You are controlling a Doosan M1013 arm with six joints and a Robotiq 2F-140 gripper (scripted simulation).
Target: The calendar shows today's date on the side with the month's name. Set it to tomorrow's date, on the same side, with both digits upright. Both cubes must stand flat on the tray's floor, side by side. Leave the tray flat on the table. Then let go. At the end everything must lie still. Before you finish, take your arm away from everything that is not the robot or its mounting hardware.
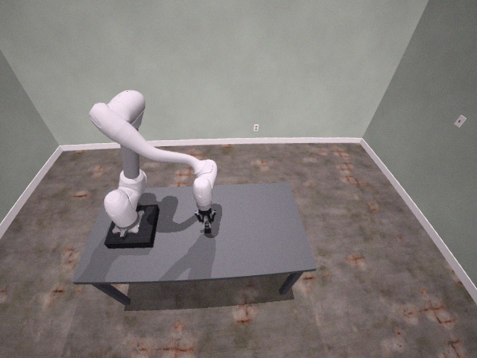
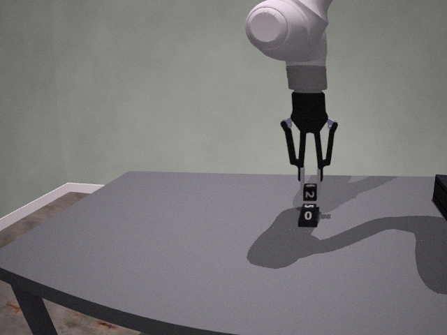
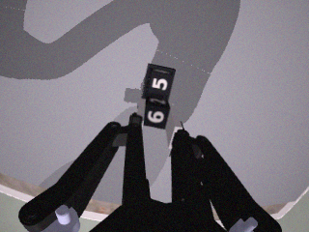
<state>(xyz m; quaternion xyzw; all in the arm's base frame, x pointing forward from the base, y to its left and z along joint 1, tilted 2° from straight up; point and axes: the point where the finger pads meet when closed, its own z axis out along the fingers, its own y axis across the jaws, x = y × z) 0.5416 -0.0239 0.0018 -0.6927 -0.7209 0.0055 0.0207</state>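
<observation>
Right now the black number cube is 3 cm below my hand. From my hand the other things lie so: tray 2 cm to the left, 8 cm below.
</observation>
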